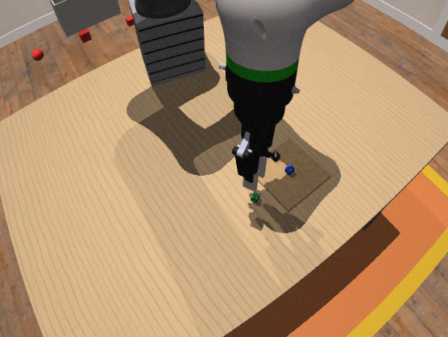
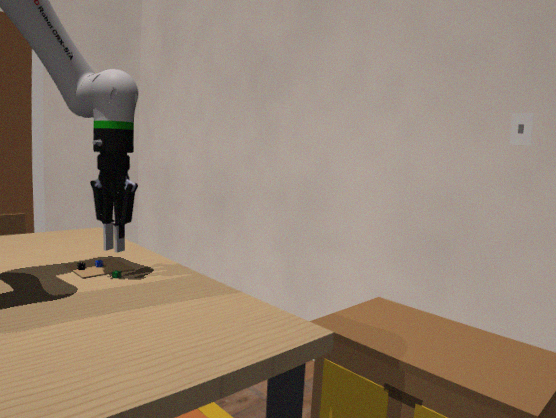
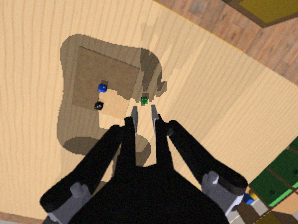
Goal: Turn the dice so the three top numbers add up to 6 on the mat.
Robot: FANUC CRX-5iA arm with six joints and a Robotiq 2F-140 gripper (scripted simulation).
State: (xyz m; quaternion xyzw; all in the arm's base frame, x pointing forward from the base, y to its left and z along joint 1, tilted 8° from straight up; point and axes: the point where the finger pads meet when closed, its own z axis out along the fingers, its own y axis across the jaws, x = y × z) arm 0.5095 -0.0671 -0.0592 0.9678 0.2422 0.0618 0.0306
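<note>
Right now my hand is 10 cm above the green die and 1 cm short of it. Also, from my hand: blue die (11 cm to the left, 9 cm below, 1 cm behind); tan mat (11 cm to the left, 10 cm below, 1 cm behind); black die (10 cm to the left, 9 cm below, 5 cm behind).
</note>
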